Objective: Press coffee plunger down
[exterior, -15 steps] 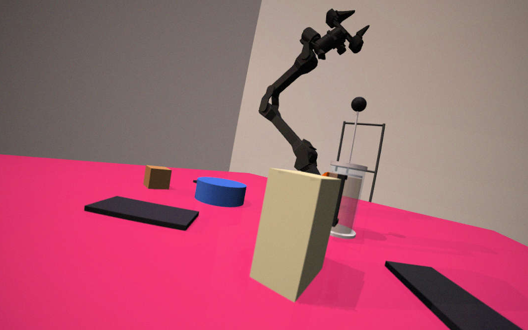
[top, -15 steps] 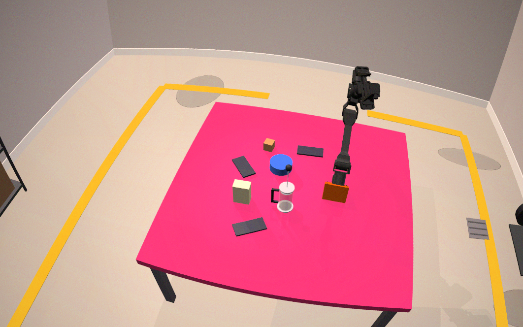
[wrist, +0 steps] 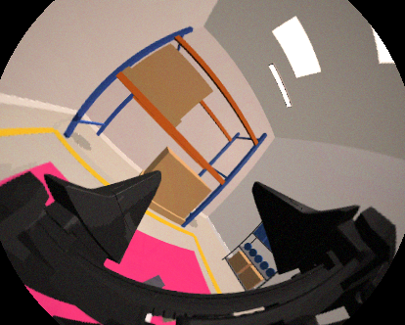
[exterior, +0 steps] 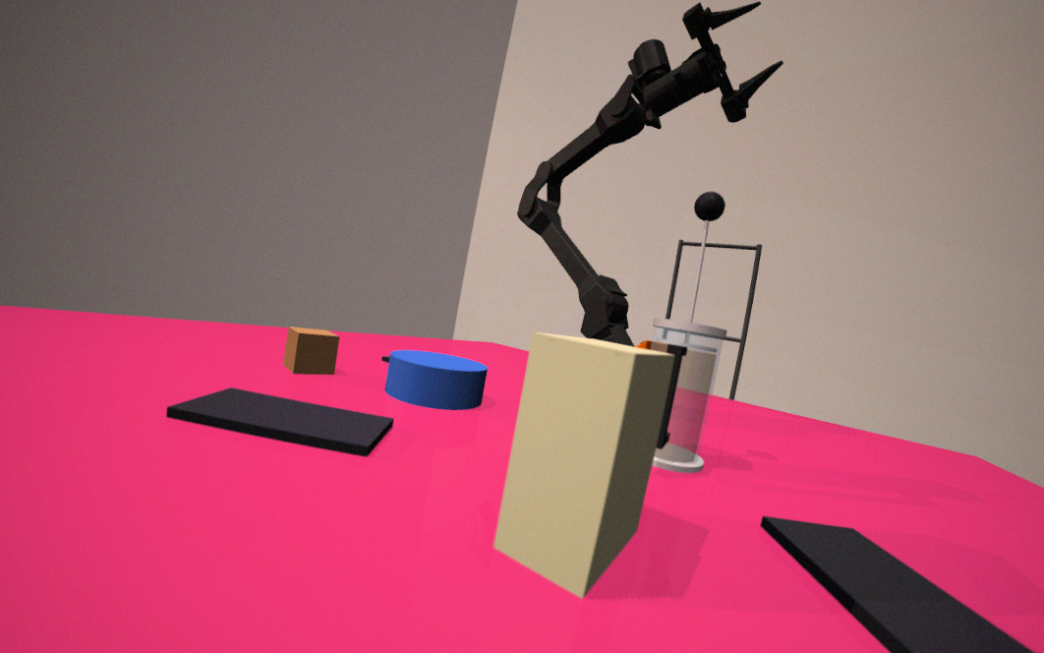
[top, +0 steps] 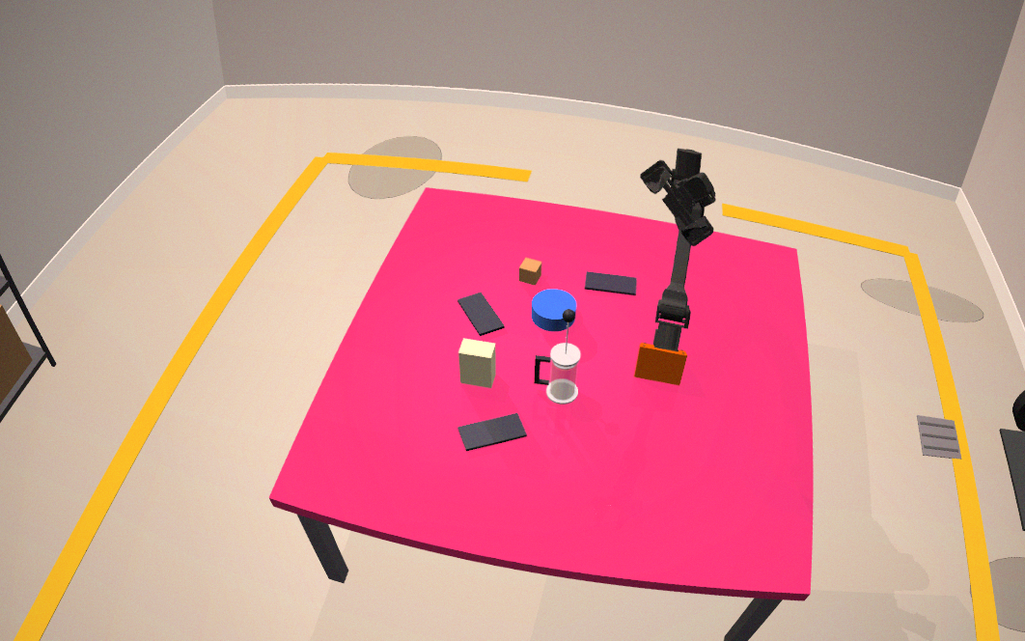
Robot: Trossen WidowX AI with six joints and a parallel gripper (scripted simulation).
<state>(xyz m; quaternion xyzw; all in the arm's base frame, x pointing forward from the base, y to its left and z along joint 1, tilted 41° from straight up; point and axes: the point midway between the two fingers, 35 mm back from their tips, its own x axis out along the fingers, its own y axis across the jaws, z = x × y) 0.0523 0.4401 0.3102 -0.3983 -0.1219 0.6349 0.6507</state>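
Now: the glass coffee press 21 cm ahead of my gripper tip, 2 cm to the right of it and 47 cm below it. Also, from my gripper tip: blue disc: 27 cm ahead, 28 cm to the right, 58 cm below; cream box: 40 cm ahead, 1 cm to the right, 55 cm below.
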